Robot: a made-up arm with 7 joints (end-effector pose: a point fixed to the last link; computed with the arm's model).
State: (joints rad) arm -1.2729 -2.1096 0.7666 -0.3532 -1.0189 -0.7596 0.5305
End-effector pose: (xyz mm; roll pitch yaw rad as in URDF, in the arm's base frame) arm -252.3 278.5 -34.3 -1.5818 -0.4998 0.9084
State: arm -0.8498 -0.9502 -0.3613 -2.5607 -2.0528 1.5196 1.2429
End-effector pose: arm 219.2 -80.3 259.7 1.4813 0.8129 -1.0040
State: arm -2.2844 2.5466 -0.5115 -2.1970 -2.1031 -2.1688 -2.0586
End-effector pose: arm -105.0 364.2 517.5 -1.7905 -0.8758 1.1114
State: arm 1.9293 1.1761 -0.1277 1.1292 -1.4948 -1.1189 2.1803
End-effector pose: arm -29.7 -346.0 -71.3 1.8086 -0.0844 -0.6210
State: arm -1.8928 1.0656 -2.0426 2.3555 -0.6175 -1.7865 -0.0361
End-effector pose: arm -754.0 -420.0 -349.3 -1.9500 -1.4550 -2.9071
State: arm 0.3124 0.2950 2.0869 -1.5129 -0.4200 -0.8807 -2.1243
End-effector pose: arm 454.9 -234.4 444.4 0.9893 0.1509 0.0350
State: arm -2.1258 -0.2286 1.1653 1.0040 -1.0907 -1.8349 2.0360
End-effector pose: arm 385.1 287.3 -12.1 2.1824 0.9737 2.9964
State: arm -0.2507 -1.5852 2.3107 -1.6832 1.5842 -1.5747 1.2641
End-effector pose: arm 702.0 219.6 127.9 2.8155 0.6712 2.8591
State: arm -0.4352 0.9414 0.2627 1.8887 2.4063 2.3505 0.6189
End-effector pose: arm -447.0 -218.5 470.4 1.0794 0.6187 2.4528
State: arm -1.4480 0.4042 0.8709 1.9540 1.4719 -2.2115 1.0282
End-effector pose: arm -645.8 -452.6 -147.2 -1.0123 0.1228 1.6034
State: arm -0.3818 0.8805 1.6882 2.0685 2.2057 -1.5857 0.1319
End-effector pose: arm -612.4 259.0 320.5 -0.2140 0.0031 1.3553
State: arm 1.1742 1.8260 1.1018 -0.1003 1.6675 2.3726 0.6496
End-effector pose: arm 175.8 406.4 687.3 2.4399 0.8924 2.4946
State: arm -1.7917 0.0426 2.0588 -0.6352 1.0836 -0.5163 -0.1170
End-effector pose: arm 72.6 443.2 287.9 0.0624 -0.5589 -1.0930
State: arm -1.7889 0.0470 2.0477 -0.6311 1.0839 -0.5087 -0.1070
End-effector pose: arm 71.6 437.9 286.4 0.0595 -0.5529 -1.0960
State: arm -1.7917 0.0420 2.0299 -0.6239 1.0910 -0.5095 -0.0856
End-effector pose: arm 62.2 430.1 293.0 0.0885 -0.5494 -1.1143
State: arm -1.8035 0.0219 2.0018 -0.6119 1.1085 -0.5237 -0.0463
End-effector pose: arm 38.8 417.5 311.5 0.1677 -0.5457 -1.1561
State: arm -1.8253 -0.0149 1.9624 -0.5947 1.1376 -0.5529 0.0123
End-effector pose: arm -1.4 397.2 340.7 0.3004 -0.5315 -1.2211
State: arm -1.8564 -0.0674 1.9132 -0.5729 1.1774 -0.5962 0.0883
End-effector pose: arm -59.2 365.3 375.0 0.4760 -0.4921 -1.2990
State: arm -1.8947 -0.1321 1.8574 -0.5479 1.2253 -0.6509 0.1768
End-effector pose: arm -130.9 318.8 405.5 0.6711 -0.4170 -1.3691
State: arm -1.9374 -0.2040 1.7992 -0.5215 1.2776 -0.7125 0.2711
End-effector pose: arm -208.8 258.0 423.8 0.8609 -0.3084 -1.4110
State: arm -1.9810 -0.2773 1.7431 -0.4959 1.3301 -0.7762 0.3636
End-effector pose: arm -282.5 187.8 425.3 1.0309 -0.1814 -1.4160
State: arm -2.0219 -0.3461 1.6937 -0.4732 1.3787 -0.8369 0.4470
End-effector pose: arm -343.6 117.0 411.7 1.1764 -0.0558 -1.3899
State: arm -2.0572 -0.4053 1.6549 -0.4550 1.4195 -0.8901 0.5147
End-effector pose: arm -388.2 55.0 389.3 1.2964 0.0508 -1.3456
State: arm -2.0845 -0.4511 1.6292 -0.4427 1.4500 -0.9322 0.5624
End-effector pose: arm -417.7 9.0 366.4 1.3889 0.1278 -1.3000
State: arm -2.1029 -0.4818 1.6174 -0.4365 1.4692 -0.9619 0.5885
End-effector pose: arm -435.7 -18.1 349.4 1.4524 0.1726 -1.2662
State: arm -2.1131 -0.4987 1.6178 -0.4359 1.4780 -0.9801 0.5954
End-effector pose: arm -446.4 -28.1 340.8 1.4887 0.1893 -1.2502
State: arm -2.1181 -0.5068 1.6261 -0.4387 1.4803 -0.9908 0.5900
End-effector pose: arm -453.2 -27.1 338.5 1.5071 0.1888 -1.2476
